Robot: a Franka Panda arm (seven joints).
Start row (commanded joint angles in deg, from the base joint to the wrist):
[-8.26 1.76 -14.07 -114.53 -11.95 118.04 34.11]
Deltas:
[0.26 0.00 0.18 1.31 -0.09 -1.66 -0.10]
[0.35 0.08 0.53 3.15 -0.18 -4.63 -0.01]
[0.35 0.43 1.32 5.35 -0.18 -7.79 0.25]
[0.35 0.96 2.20 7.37 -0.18 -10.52 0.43]
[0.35 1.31 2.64 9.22 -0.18 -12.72 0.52]
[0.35 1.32 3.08 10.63 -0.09 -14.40 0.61]
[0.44 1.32 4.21 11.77 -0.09 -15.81 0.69]
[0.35 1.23 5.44 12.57 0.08 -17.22 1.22]
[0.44 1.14 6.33 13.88 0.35 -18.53 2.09]
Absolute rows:
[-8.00 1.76 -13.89 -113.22 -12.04 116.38 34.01]
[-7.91 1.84 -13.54 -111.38 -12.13 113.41 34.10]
[-7.91 2.19 -12.75 -109.18 -12.13 110.25 34.36]
[-7.91 2.72 -11.87 -107.16 -12.13 107.52 34.54]
[-7.91 3.07 -11.43 -105.31 -12.13 105.32 34.63]
[-7.91 3.08 -10.99 -103.90 -12.04 103.64 34.72]
[-7.82 3.08 -9.86 -102.76 -12.04 102.23 34.80]
[-7.91 2.99 -8.63 -101.96 -11.87 100.82 35.33]
[-7.82 2.90 -7.74 -100.65 -11.60 99.51 36.20]

